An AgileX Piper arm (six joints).
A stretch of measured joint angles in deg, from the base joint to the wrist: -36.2 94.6 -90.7 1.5 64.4 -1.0; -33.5 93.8 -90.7 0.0 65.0 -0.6; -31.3 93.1 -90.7 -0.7 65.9 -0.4; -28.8 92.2 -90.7 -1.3 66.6 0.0; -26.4 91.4 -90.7 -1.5 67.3 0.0; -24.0 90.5 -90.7 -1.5 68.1 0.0; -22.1 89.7 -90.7 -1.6 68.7 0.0; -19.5 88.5 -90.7 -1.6 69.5 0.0; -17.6 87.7 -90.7 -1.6 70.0 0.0; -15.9 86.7 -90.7 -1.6 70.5 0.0; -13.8 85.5 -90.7 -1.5 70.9 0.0; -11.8 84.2 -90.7 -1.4 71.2 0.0; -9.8 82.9 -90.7 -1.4 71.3 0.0; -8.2 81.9 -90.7 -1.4 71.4 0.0; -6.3 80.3 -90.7 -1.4 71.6 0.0; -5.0 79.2 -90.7 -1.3 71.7 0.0; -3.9 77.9 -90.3 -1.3 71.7 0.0
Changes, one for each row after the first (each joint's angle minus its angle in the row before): 2.7 -0.8 0.0 -1.5 0.6 0.4; 2.2 -0.7 0.0 -0.7 0.9 0.2; 2.5 -0.9 0.0 -0.6 0.7 0.4; 2.4 -0.8 0.0 -0.2 0.7 0.0; 2.4 -0.9 0.0 0.0 0.8 0.0; 1.9 -0.8 0.0 -0.1 0.6 0.0; 2.6 -1.2 0.0 0.0 0.8 0.0; 1.9 -0.8 0.0 0.0 0.5 0.0; 1.7 -1.0 0.0 0.0 0.5 0.0; 2.1 -1.2 0.0 0.1 0.4 0.0; 2.0 -1.3 0.0 0.1 0.3 0.0; 2.0 -1.3 0.0 0.0 0.1 0.0; 1.6 -1.0 0.0 0.0 0.1 0.0; 1.9 -1.6 0.0 0.0 0.2 0.0; 1.3 -1.1 0.0 0.1 0.1 0.0; 1.1 -1.3 0.4 0.0 0.0 0.0
